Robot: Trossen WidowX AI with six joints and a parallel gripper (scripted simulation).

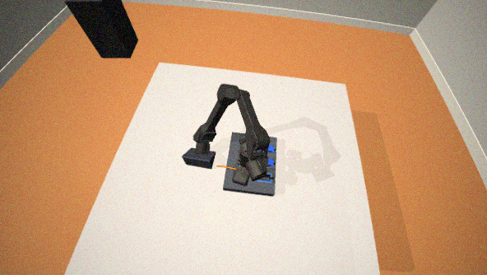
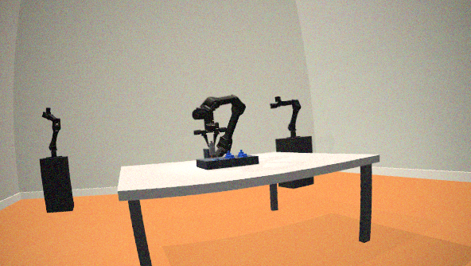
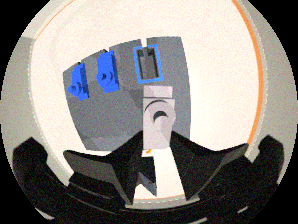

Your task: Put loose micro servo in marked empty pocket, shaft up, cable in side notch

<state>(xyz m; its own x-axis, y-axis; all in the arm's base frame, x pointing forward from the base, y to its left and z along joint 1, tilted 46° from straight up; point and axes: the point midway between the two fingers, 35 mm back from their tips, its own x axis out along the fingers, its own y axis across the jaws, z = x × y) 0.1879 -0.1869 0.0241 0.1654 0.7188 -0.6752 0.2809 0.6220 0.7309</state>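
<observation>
The dark grey deck lies 70 mm to the left of my gripper tip and 100 mm below it.
</observation>
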